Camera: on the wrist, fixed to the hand. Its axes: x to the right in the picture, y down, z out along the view.
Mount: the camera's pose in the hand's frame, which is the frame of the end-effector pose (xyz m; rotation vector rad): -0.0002 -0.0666 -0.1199 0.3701 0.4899 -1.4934
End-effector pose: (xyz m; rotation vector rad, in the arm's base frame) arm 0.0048 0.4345 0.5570 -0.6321 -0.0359 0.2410
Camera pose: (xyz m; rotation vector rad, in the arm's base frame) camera 0.0315 0.3129 0.4995 -0.1559 0.0150 -1.3227
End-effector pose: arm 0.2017 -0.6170 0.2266 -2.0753 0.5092 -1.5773
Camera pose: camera 0.0864 -0.5806 0.2914 1.3989 1.2200 2.1923
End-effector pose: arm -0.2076 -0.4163 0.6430 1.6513 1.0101 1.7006
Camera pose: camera -0.3336 -0.3952 0.5932 0.2025 2.0882 0.8092
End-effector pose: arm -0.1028 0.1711 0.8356 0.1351 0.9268 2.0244
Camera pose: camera -0.1076 0.1260 0.7061 -0.6918 1.1455 0.4787
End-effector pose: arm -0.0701 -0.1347 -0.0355 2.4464 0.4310 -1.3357
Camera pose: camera -0.0072 -0.0248 0.0172 -1.5861 -1.6216 0.6838
